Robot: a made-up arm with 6 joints.
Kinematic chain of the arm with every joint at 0, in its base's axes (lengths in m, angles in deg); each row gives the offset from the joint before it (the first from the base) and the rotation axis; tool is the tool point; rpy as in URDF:
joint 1: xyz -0.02 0 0.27 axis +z
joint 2: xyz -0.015 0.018 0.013 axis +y
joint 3: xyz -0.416 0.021 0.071 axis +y
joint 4: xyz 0.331 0.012 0.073 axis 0.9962 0 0.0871
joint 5: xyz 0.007 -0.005 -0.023 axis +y
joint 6: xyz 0.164 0.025 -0.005 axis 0.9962 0 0.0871
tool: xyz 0.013 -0.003 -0.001 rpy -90 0 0
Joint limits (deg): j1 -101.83..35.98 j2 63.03..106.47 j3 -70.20..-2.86 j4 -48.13..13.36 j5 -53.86..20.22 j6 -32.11..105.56
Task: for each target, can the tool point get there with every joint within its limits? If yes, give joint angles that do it. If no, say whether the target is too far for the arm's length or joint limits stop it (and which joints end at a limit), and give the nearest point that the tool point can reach.
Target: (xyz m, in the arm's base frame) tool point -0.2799 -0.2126 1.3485
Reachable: no: too far | nearest point -0.0357 -0.2805 0.9313 | short by 0.488 m
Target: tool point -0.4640 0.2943 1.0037
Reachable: no: joint limits stop it (at a limit: joint 1, joint 2, joint 3, joint 4, joint 5, joint 6) | nearest point 0.1299 0.2838 0.8838 | short by 0.606 m
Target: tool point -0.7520 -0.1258 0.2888
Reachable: no: joint limits stop it (at a limit: joint 1, joint 4, joint 5) | nearest point -0.0911 -0.2642 0.2888 | short by 0.675 m
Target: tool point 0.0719 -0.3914 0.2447
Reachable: yes | joints -86.44 99.99 -40.04 -1.71 8.89 32.96
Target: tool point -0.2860 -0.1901 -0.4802
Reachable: no: joint limits stop it (at a limit: joint 1, joint 2, joint 4) | nearest point -0.0539 -0.1994 0.1514 | short by 0.673 m
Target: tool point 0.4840 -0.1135 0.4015
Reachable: yes | joints -18.72 94.14 -54.91 -25.48 -2.48 84.59
